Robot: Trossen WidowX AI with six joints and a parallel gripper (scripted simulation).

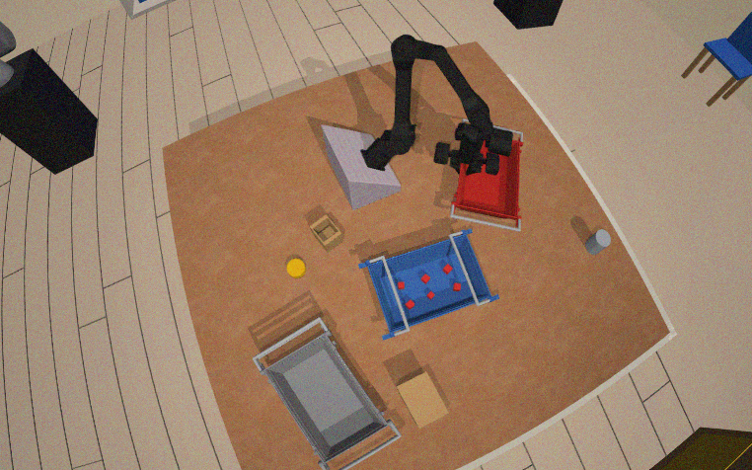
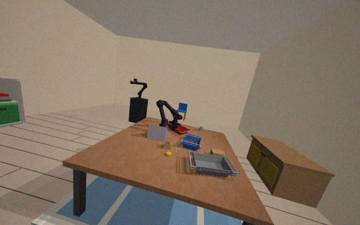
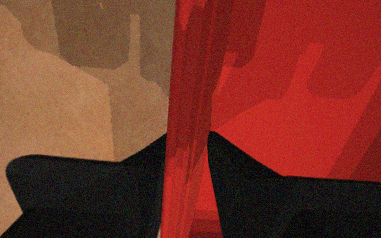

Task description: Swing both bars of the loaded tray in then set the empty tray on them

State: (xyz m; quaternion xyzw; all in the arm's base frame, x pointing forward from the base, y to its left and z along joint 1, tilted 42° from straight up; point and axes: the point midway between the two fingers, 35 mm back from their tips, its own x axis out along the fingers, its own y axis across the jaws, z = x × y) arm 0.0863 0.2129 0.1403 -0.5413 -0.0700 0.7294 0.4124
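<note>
My gripper tip is now 40 mm short of the red tray, 60 mm to the right of it and 30 mm below it. The rest, counted from my gripper tip: yellow disc (120 mm ahead, 540 mm to the right); cardboard box (60 mm ahead, 430 mm to the right); grey cylinder (360 mm ahead, 310 mm to the left, 20 mm above).
</note>
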